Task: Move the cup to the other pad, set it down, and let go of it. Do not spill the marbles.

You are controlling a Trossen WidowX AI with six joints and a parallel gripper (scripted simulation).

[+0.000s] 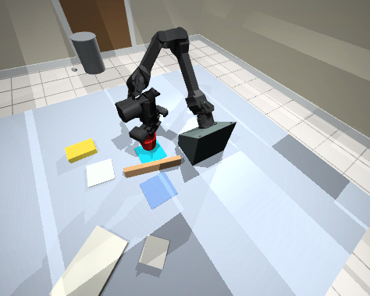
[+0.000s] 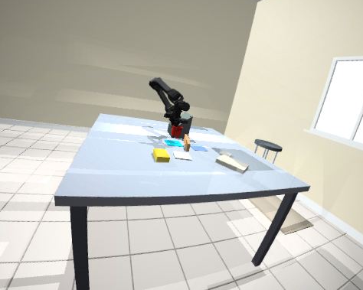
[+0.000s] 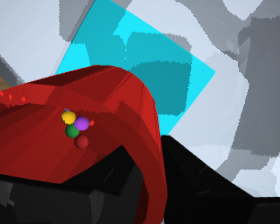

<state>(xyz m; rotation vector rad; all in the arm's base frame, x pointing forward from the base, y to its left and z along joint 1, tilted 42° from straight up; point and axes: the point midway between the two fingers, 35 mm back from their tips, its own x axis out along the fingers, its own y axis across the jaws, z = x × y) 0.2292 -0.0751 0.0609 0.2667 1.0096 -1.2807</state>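
Now: the cyan pad 10 cm below my gripper tip, 2 cm ahead of it and 1 cm to the left of it. From my gripper tip the other things lie so: red cup: 3 cm ahead, 1 cm to the left; then wooden bar: 10 cm to the left, 8 cm below, 5 cm ahead; then blue pad: 19 cm to the left, 10 cm below, 8 cm ahead.
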